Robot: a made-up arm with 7 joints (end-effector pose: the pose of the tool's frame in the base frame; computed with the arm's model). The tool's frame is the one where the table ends.
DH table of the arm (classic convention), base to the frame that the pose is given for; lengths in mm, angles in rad. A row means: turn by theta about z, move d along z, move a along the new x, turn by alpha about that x. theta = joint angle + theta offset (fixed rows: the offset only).
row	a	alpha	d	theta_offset
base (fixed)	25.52	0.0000	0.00	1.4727
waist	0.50	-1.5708	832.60	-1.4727
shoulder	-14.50	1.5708	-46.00	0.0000
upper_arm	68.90	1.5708	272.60	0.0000
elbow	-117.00	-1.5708	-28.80	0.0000
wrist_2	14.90	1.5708	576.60	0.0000
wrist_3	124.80	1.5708	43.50	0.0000
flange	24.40	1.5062	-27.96	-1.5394
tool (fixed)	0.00	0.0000	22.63	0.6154
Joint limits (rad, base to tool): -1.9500..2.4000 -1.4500..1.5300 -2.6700..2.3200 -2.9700..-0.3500 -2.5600..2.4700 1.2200..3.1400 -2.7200..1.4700
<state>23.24 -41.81 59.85 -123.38 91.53 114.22 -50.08</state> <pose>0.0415 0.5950 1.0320 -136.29 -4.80 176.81</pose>
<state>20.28 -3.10 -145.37 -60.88 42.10 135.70 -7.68</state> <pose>-0.3714 -0.4560 1.5217 -156.03 -23.42 -50.26</pose>
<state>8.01 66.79 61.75 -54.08 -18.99 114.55 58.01</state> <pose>0.7698 0.5672 0.9763 -70.34 3.99 79.96</pose>
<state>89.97 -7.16 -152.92 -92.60 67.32 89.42 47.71</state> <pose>0.4162 -0.7137 1.0943 -36.69 -10.19 -15.93</pose>
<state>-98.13 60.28 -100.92 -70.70 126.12 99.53 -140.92</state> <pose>-0.8051 -0.2793 1.1878 142.87 69.57 -57.05</pose>
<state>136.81 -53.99 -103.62 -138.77 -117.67 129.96 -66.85</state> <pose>0.3932 0.5386 0.7303 -49.30 40.03 -65.14</pose>
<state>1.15 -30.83 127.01 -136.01 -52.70 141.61 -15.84</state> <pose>-0.3725 0.4292 0.5636 -23.89 42.96 -32.02</pose>
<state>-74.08 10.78 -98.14 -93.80 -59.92 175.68 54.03</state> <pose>-0.6412 -0.2609 1.2428 171.30 12.20 -122.09</pose>
